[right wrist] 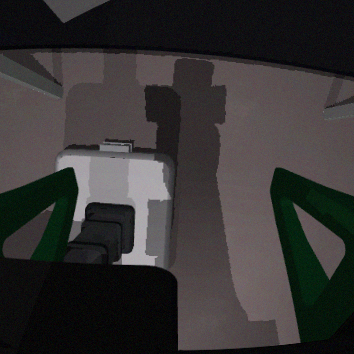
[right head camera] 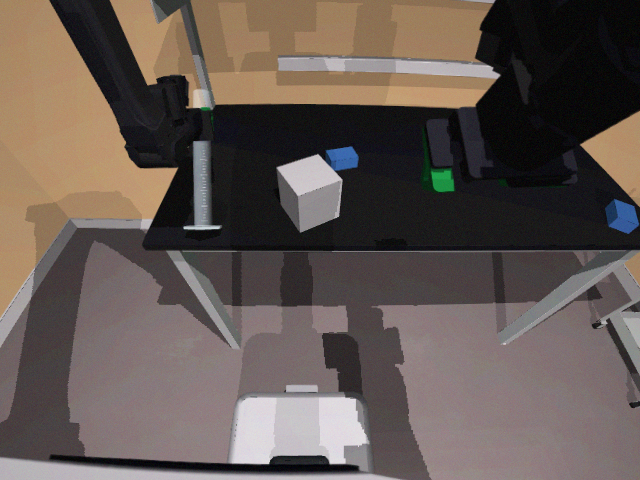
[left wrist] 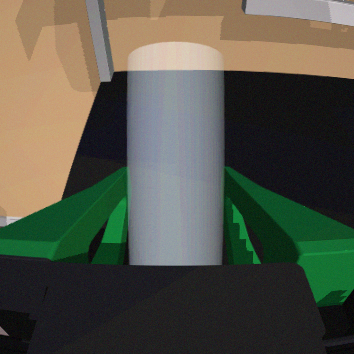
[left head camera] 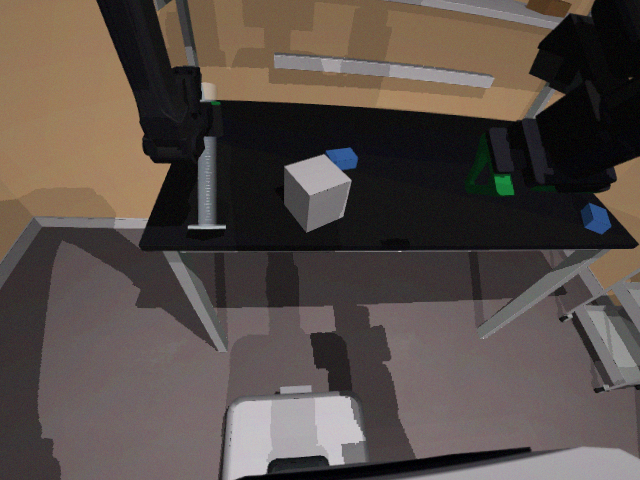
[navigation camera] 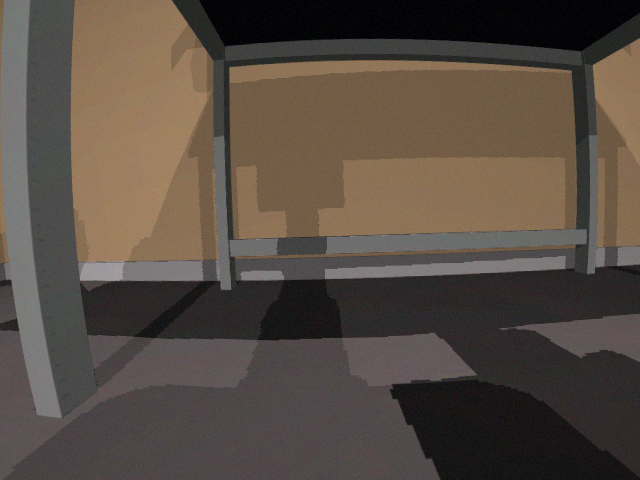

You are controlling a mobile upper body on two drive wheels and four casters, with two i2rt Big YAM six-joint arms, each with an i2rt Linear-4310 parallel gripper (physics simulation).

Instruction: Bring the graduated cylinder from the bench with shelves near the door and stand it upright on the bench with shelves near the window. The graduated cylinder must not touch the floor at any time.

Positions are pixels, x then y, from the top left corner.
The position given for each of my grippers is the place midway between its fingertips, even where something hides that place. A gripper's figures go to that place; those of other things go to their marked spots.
My right gripper [right head camera: 462, 182]: 38 cm from the lens. A graduated cylinder [right head camera: 202, 174]: 76 cm from the lens.
